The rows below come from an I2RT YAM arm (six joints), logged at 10 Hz.
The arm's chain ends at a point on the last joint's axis. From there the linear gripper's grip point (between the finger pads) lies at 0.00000 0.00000 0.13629 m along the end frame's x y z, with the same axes.
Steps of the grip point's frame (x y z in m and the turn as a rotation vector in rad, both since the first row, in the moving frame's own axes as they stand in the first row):
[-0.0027 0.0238 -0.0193 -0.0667 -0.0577 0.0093]
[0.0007 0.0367 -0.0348 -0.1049 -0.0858 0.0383]
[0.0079 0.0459 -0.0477 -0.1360 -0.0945 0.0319]
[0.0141 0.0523 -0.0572 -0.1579 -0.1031 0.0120]
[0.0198 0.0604 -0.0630 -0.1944 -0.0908 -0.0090]
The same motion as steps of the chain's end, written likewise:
[0.0052 0.0148 -0.0188 -0.0667 -0.0577 0.0093]
[0.0126 0.0227 -0.0336 -0.1049 -0.0858 0.0383]
[0.0210 0.0277 -0.0458 -0.1360 -0.0945 0.0319]
[0.0282 0.0310 -0.0548 -0.1579 -0.1031 0.0120]
[0.0320 0.0341 -0.0599 -0.1944 -0.0908 -0.0090]

